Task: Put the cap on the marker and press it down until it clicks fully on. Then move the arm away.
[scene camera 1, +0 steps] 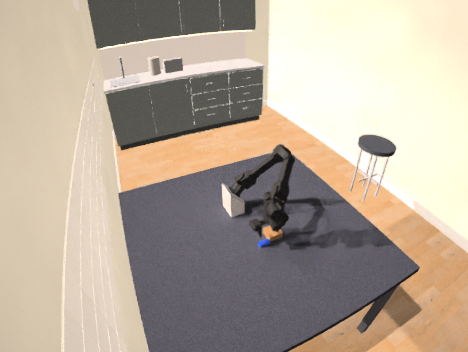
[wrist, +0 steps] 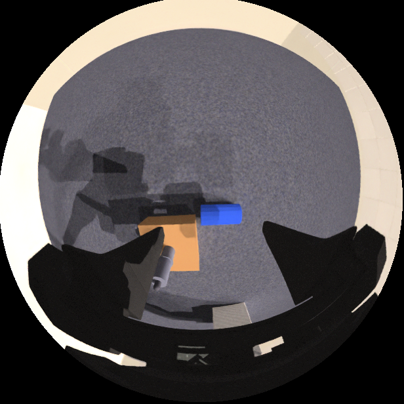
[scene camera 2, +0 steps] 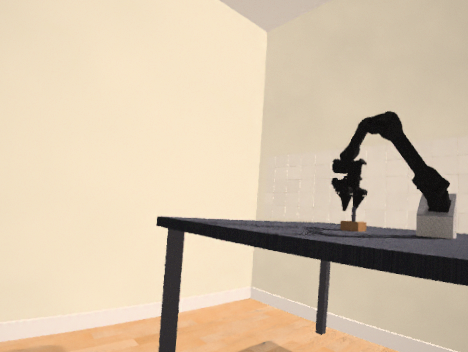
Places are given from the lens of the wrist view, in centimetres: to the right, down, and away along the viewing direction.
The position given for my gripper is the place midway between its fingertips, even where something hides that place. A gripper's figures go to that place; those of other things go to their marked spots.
my gripper [wrist: 214, 229]: 1, 3, 10
blue cap [wrist: 211, 214]: 1, 2, 15
